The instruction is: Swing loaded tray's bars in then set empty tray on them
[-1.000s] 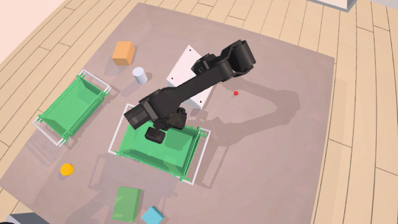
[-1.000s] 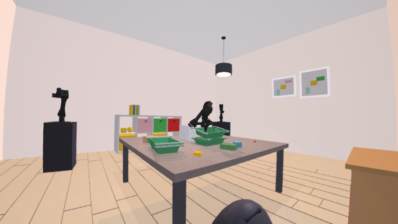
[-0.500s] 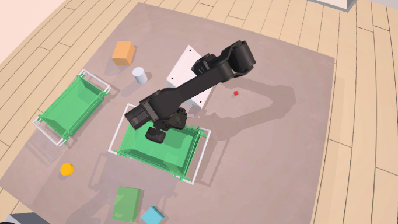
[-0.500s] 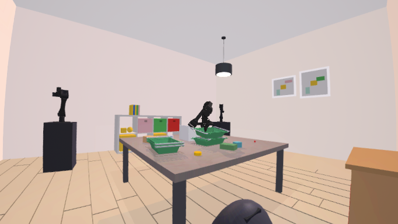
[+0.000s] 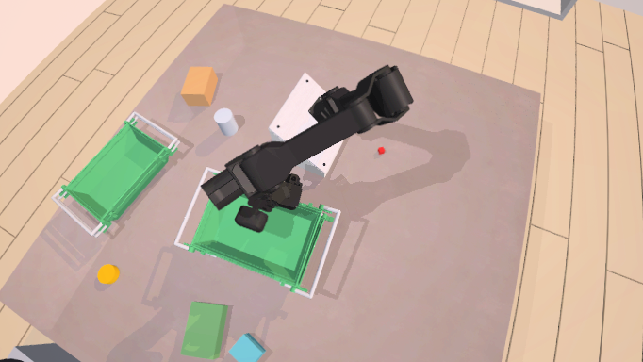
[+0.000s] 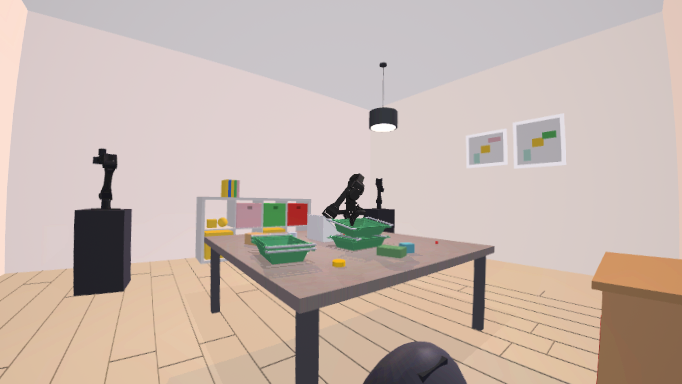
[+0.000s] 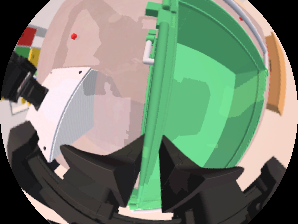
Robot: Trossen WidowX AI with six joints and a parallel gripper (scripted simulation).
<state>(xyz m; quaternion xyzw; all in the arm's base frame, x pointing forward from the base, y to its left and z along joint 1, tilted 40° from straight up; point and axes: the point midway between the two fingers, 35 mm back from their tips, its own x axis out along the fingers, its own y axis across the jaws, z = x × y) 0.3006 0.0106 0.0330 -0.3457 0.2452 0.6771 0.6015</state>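
Right now the green tray is 80 mm ahead of my gripper tip, 20 mm above it and 10 mm to the left of it. Also, from my gripper tip: grey cylinder (290 mm to the right, 170 mm behind, 70 mm below); blue cube (320 mm ahead, 120 mm to the left, 80 mm below); green block (330 mm ahead, 80 mm below, 10 mm to the left).
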